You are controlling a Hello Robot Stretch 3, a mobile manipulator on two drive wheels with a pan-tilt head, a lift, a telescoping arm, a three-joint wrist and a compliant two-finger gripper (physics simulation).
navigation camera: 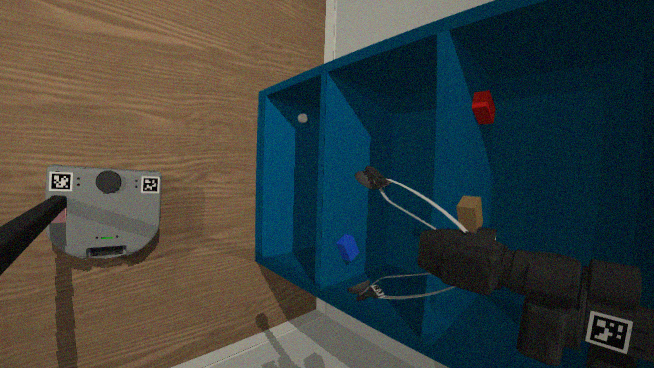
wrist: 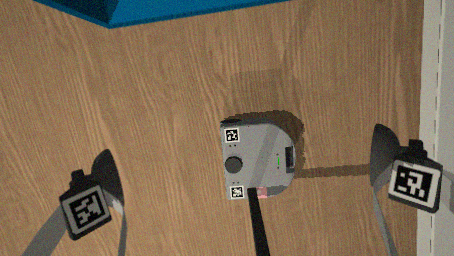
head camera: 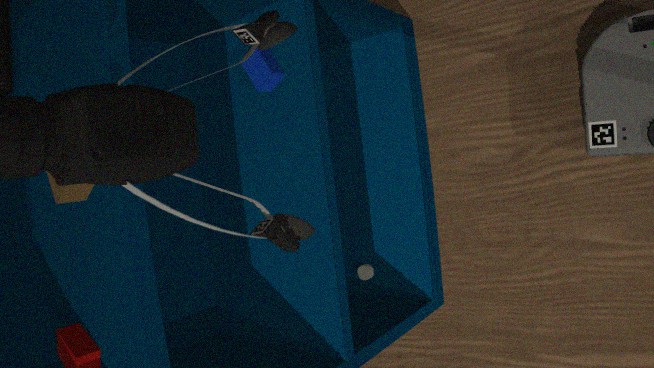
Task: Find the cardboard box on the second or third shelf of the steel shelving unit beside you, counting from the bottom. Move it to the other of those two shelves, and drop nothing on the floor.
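Places are measured from the robot's base along level axes (x ahead, y left, z up), in metres.
Where they show: gripper, between the fingertips: (navigation camera: 354, 231) (head camera: 297, 130); robot's base, origin of its link: (navigation camera: 108, 180).
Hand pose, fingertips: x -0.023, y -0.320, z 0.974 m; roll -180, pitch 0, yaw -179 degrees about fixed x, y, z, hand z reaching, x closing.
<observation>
Things, the pixels of their centre, and the offset from my fingertips.
- cardboard box, middle of its body: (head camera: 68, 168) (navigation camera: 470, 214) 0.011 m ahead, 0.464 m right, 0.042 m up
- red box, middle of its body: (head camera: 78, 352) (navigation camera: 484, 108) 0.345 m ahead, 0.551 m right, 0.040 m up
- blue box, middle of its body: (head camera: 262, 68) (navigation camera: 347, 247) 0.190 m back, 0.466 m right, 0.417 m down
- whitish round object, middle of its body: (head camera: 365, 272) (navigation camera: 302, 118) 0.420 m ahead, 0.541 m right, 0.885 m down
The cardboard box (head camera: 72, 192) (navigation camera: 470, 212) is tan and rests on the third shelf board from the bottom of the blue shelving unit (head camera: 434, 200) (navigation camera: 259, 175) (wrist: 150, 11). The dark gripper body hides part of it in the head view and touches its outline in the navigation view. My gripper (head camera: 296, 131) (navigation camera: 356, 233) (wrist: 241, 157) is open and empty. Its fingers point down toward the floor, in front of the unit, with the tips near the second board's height in the pictures. The cardboard box does not show in the wrist view.
A red box (head camera: 78, 347) (navigation camera: 483, 107) shares the third shelf. A blue box (head camera: 263, 70) (navigation camera: 347, 247) sits on the second. A whitish round object (head camera: 365, 272) (navigation camera: 302, 118) is on the bottom shelf. My grey base (head camera: 615, 95) (navigation camera: 107, 210) (wrist: 260, 160) stands on the wooden floor.
</observation>
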